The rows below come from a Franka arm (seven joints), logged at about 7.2 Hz.
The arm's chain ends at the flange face. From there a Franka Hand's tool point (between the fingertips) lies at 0.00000 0.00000 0.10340 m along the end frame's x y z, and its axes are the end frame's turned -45 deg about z.
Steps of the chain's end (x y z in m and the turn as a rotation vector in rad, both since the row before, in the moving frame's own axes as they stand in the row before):
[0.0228, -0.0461, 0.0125, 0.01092, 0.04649, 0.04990]
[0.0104, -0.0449, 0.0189, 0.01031, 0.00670, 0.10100]
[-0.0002, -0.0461, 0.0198, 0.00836, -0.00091, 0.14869]
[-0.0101, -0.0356, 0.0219, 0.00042, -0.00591, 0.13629]
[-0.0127, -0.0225, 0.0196, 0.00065, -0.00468, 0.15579]
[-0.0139, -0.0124, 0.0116, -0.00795, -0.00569, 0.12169]
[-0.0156, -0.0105, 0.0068, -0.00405, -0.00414, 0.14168]
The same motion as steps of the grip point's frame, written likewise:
[0.0528, -0.0138, 0.0124, -0.02515, 0.04060, 0.04990]
[0.0404, -0.0246, 0.0189, 0.00255, 0.01203, 0.10100]
[0.0330, -0.0334, 0.0198, 0.00655, 0.00527, 0.14869]
[0.0177, -0.0328, 0.0219, 0.00448, -0.00388, 0.13629]
[0.0067, -0.0253, 0.0196, 0.00377, -0.00285, 0.15579]
[-0.0021, -0.0185, 0.0116, -0.00160, -0.00964, 0.12169]
[-0.0042, -0.0185, 0.0068, 0.00006, -0.00579, 0.14168]

